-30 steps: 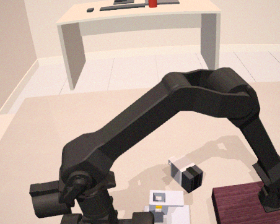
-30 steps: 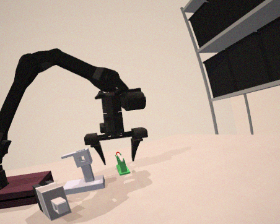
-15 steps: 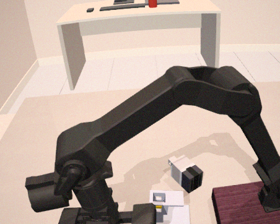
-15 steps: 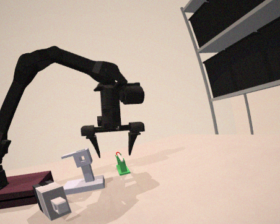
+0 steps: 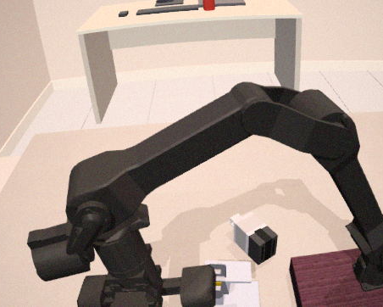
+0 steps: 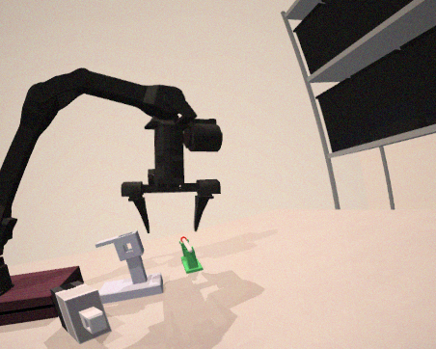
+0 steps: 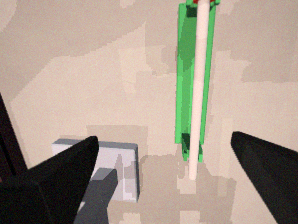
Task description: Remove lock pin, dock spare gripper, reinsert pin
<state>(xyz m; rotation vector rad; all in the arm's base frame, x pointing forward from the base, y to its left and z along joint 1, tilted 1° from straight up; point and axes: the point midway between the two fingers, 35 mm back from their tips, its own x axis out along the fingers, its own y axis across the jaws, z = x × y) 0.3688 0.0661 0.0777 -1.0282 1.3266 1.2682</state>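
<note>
Right now my gripper tip is 220 mm to the left of the spare gripper, 160 mm past it and 50 mm above it. From my gripper tip the other things lie so: grey mount (100 mm behind, 80 mm to the right, 30 mm below); green bracket (50 mm below, 30 mm to the left, 30 mm ahead).
</note>
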